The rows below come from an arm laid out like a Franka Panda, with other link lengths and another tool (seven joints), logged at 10 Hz.
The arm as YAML. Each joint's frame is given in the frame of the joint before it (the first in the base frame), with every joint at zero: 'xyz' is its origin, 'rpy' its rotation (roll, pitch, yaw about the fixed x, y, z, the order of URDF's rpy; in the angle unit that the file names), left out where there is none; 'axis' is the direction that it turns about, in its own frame. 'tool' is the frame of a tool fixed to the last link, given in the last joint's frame.
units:
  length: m
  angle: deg
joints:
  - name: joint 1
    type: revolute
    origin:
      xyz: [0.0, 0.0, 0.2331]
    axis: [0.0, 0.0, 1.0]
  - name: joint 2
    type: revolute
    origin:
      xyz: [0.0, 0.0, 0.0]
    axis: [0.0, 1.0, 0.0]
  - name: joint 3
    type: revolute
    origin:
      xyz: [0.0, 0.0, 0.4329]
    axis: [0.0, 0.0, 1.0]
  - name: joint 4
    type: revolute
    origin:
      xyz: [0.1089, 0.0, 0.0]
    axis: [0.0, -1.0, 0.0]
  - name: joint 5
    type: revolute
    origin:
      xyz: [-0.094, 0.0, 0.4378]
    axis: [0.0, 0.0, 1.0]
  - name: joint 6
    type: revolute
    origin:
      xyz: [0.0, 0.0, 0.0]
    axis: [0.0, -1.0, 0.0]
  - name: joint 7
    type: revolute
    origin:
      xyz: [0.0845, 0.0, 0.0]
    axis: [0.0, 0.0, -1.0]
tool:
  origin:
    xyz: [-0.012, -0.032, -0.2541]
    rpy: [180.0, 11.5, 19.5]
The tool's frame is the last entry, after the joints.
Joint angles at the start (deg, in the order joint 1, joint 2, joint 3, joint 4, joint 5, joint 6, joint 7):
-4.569 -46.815 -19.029 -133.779 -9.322 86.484 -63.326
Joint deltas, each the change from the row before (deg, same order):
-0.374 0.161 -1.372 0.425 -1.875 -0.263 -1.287
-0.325 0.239 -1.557 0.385 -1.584 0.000 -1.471
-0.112 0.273 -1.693 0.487 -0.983 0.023 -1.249
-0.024 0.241 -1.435 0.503 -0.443 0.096 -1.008
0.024 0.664 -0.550 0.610 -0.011 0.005 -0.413
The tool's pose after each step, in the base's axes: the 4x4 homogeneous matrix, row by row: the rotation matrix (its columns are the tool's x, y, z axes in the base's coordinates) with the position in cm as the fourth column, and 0 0 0 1 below. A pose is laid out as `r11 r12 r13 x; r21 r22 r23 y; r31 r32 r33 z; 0 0 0 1`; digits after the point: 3 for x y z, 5 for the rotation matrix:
0.41648 0.90319 -0.10387 24.408; 0.89773 -0.42660 -0.10997 -22.641; -0.14363 -0.04745 -0.98849 44.666; 0 0 0 1
0.41689 0.90250 -0.10816 23.772; 0.89613 -0.42801 -0.11733 -24.416; -0.15218 -0.04801 -0.98719 44.510; 0 0 0 1
0.41996 0.90106 -0.10832 23.243; 0.89518 -0.43091 -0.11387 -25.953; -0.14927 -0.04915 -0.98757 44.355; 0 0 0 1
0.42346 0.89995 -0.10375 22.899; 0.89498 -0.43334 -0.10596 -27.106; -0.14031 -0.04798 -0.98894 44.282; 0 0 0 1
0.42544 0.89887 -0.10505 23.048; 0.89449 -0.43529 -0.10200 -27.633; -0.13741 -0.05057 -0.98922 44.358; 0 0 0 1

